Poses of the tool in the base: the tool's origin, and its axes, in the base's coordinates. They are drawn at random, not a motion.
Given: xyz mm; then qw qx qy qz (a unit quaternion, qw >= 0).
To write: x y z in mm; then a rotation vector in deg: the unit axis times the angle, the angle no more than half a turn. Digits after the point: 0 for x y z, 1 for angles.
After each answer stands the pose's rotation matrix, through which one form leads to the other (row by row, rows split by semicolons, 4 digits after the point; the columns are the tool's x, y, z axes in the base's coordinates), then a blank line. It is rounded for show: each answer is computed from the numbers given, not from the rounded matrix.
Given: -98, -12, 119, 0.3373, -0.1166, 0.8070, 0.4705
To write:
-98, -12, 119, -17.4, 120.5, 70.3
-0.7453 -0.5056 0.4347; 0.1292 0.5301 0.8381; -0.6541 0.6807 -0.3297

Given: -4, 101, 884, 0.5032, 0.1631, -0.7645, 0.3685
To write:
-4, 101, 884, 22.6, -105.8, 51.0
-0.4404 -0.6202 -0.6491; 0.1215 0.6752 -0.7275; 0.8895 -0.3993 -0.2220

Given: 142, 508, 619, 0.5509, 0.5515, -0.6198, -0.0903
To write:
142, 508, 619, 74.8, -84.0, -12.2
0.2153 -0.5842 -0.7825; -0.7832 0.3754 -0.4957; 0.5833 0.7196 -0.3767

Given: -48, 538, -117, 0.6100, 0.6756, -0.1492, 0.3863
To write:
-48, 538, -117, 89.4, -19.7, 51.1
0.6570 -0.6729 0.3399; 0.2697 -0.2113 -0.9395; 0.7040 0.7089 0.0426

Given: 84, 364, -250, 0.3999, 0.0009, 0.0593, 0.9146
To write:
84, 364, -250, 0.1, 8.6, 132.6
-0.6801 -0.7314 0.0491; 0.7317 -0.6731 0.1078; -0.0458 0.1092 0.9930

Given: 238, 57, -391, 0.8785, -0.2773, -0.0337, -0.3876
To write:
238, 57, -391, -33.1, -4.0, -46.3
0.6973 0.6997 0.1557; -0.6623 0.5458 0.5133; 0.2742 -0.4611 0.8439

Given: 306, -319, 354, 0.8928, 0.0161, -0.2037, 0.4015
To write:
306, -319, 354, 1.9, -24.2, 47.7
0.5946 -0.7234 -0.3508; 0.7103 0.6771 -0.1923; 0.3766 -0.1348 0.9165

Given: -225, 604, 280, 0.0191, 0.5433, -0.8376, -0.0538
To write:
-225, 604, 280, 96.6, -149.0, -9.6
-0.4089 -0.9081 -0.0905; -0.9122 0.4039 0.0694; -0.0265 0.1109 -0.9935

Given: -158, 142, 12, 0.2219, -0.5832, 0.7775, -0.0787
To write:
-158, 142, 12, -92.3, 123.1, -12.5
-0.2213 -0.8719 0.4368; -0.9417 0.3074 0.1364; -0.2532 -0.3812 -0.8891

